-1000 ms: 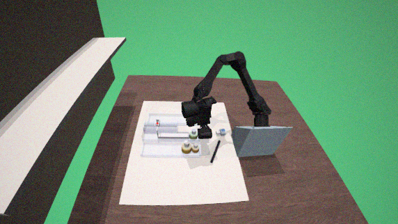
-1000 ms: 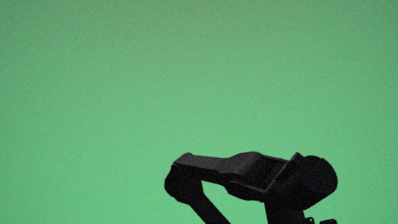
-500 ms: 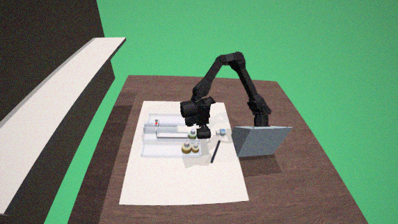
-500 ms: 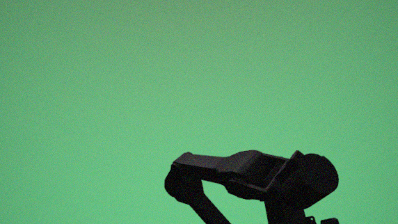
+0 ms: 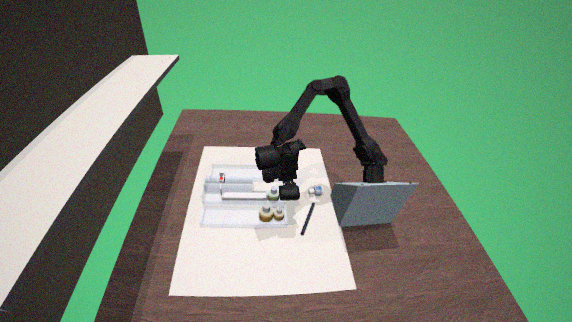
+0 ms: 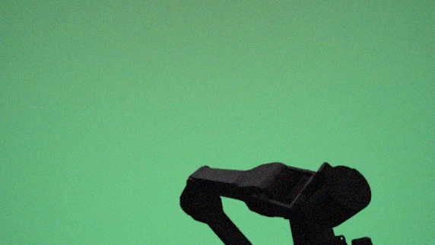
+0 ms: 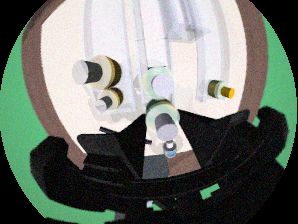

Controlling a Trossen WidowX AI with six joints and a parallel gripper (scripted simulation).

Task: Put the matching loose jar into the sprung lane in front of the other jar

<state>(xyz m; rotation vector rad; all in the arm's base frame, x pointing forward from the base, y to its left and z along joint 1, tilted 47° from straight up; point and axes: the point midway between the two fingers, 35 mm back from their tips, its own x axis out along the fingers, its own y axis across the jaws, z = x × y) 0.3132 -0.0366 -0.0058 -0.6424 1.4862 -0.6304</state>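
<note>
My gripper tip is now 9 cm to the right of the black stick, 8 cm past it and 4 cm above it. Also, from my gripper tip: lane rack 18 cm ahead, 3 cm to the right, 3 cm below; then red mark 23 cm ahead, 4 cm to the right, 2 cm above.
</note>
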